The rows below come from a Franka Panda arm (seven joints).
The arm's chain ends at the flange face. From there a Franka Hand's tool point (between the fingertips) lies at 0.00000 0.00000 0.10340 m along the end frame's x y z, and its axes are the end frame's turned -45 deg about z.
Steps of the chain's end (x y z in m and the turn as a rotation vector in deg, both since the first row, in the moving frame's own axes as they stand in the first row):
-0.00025 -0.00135 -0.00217 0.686 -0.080 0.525
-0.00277 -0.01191 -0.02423 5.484 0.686 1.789
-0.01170 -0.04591 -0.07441 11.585 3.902 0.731
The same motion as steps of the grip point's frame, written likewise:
0.00156 -0.00211 -0.00218 0.542 0.429 0.525
0.01442 -0.01637 -0.02471 3.393 4.363 1.789
0.04387 -0.05034 -0.07675 5.433 10.951 0.731

